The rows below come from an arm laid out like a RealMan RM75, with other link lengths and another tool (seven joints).
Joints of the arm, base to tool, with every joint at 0 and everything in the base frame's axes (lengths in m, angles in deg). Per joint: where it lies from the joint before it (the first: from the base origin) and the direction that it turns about. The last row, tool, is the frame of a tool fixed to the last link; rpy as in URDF.
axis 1: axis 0 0 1 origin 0.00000 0.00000 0.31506
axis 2: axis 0 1 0 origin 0.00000 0.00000 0.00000
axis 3: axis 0 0 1 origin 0.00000 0.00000 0.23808
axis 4: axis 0 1 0 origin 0.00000 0.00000 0.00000
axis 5: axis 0 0 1 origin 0.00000 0.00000 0.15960
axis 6: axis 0 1 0 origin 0.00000 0.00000 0.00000
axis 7: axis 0 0 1 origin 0.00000 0.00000 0.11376
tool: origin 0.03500 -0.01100 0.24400 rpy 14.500 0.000 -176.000
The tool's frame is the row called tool.
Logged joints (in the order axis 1, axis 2, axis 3, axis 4, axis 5, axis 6, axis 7), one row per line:
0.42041, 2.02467, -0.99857, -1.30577, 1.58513, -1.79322, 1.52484
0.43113, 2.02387, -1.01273, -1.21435, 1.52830, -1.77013, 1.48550
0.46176, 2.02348, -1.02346, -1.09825, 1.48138, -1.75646, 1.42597
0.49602, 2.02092, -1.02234, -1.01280, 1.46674, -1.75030, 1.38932
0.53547, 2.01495, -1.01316, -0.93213, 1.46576, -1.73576, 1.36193
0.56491, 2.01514, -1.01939, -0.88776, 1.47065, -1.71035, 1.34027
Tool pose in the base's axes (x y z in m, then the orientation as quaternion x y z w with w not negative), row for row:
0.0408, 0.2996, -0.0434, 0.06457, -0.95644, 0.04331, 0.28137
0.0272, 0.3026, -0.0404, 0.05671, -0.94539, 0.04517, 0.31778
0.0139, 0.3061, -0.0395, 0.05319, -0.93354, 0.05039, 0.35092
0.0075, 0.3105, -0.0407, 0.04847, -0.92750, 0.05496, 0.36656
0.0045, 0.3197, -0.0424, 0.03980, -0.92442, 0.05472, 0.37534
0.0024, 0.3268, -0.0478, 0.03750, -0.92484, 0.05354, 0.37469
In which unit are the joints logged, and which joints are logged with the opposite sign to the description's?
The joints are logged in radians. Opposite sign: axis 5.
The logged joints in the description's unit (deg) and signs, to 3 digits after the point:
24.088, 116.005, -57.214, -74.815, -90.821, -102.744, 87.367
24.702, 115.959, -58.025, -69.577, -87.565, -101.421, 85.113
26.457, 115.937, -58.640, -62.925, -84.877, -100.638, 81.702
28.420, 115.790, -58.576, -58.029, -84.038, -100.285, 79.602
30.680, 115.448, -58.050, -53.407, -83.982, -99.452, 78.033
32.367, 115.459, -58.407, -50.865, -84.262, -97.996, 76.792

